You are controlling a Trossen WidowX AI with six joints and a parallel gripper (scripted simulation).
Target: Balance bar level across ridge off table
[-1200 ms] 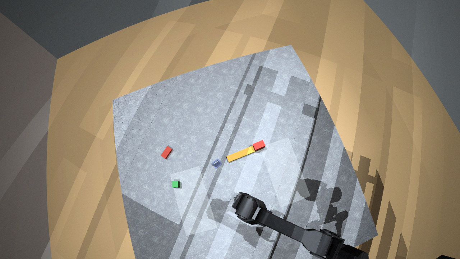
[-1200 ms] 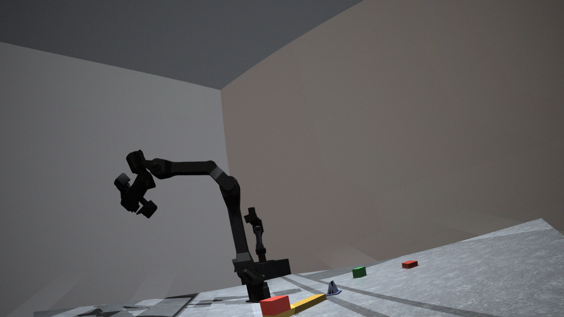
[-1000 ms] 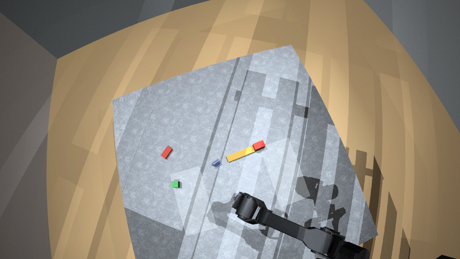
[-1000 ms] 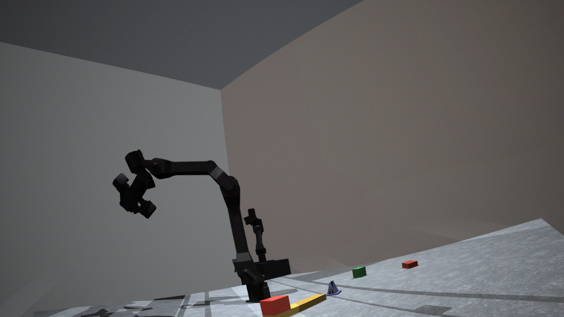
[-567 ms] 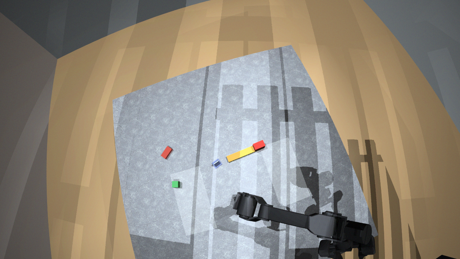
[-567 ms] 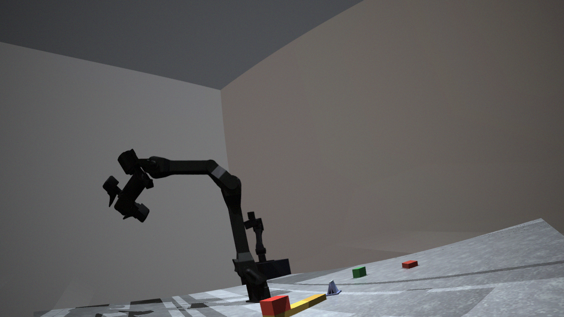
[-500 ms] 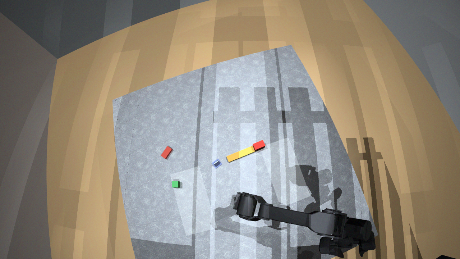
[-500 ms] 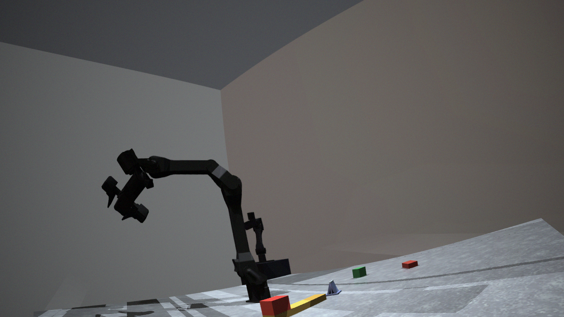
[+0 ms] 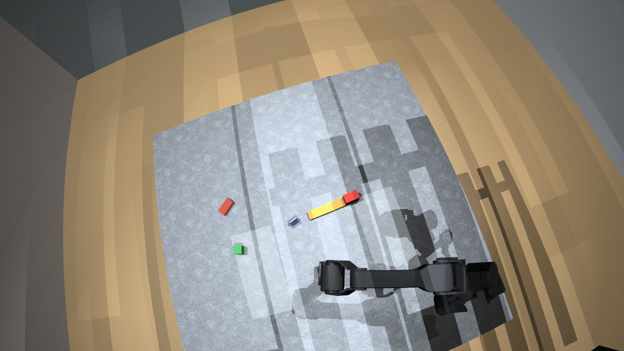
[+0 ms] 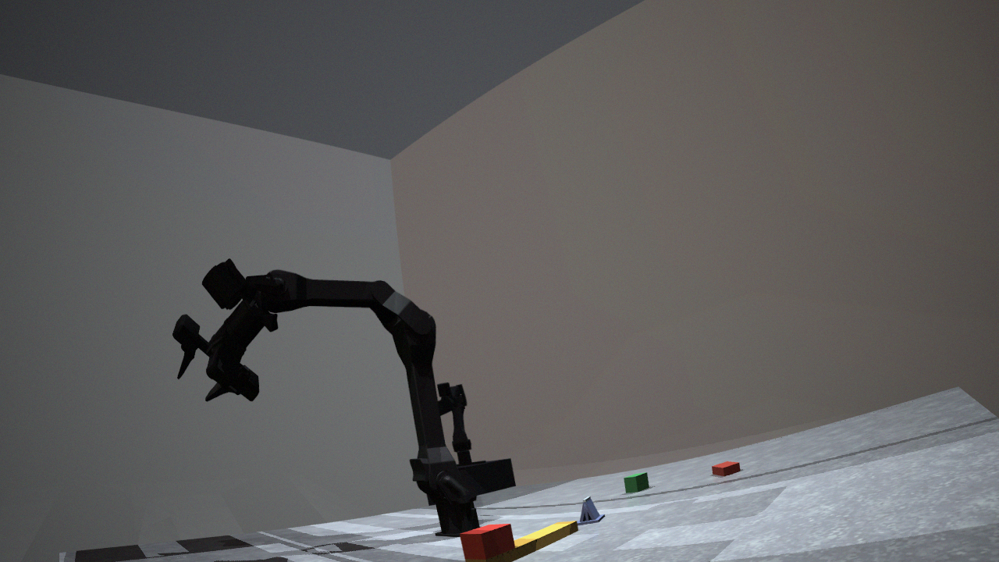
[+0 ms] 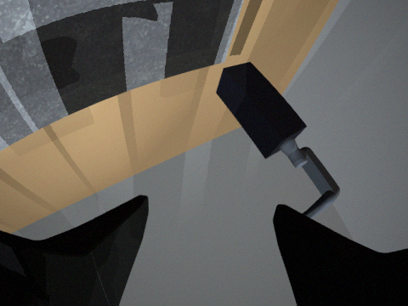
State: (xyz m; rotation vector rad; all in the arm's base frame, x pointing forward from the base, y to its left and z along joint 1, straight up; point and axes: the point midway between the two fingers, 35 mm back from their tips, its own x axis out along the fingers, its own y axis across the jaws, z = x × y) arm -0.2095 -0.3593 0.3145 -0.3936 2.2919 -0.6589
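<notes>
My gripper tip is now 460 mm short of the dark blue ridge, 440 mm to the right of it and 280 mm above it. The rest, counted from my gripper tip: red block (600 mm ahead, 690 mm to the left, 290 mm below); green cube (410 mm ahead, 680 mm to the left, 280 mm below).
</notes>
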